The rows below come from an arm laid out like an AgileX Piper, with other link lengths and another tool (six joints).
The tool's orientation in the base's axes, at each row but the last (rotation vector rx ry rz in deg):
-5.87, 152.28, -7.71
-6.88, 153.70, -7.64
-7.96, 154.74, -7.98
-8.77, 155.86, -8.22
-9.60, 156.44, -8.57
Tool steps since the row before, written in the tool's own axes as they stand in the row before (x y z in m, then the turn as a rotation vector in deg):
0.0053, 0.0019, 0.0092, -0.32, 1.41, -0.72
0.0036, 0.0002, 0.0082, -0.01, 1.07, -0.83
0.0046, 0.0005, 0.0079, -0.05, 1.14, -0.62
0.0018, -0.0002, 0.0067, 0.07, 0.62, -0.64
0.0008, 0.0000, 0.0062, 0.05, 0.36, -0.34
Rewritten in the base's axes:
-0.0005, 0.0007, -0.0108, -0.12, 1.49, 0.62
0.0004, -0.0008, -0.0089, -0.42, 1.12, 0.63
-0.0008, -0.0007, -0.0091, -0.30, 1.18, 0.44
0.0011, -0.0010, -0.0068, -0.38, 0.65, 0.48
0.0017, -0.0006, -0.0060, -0.21, 0.38, 0.25

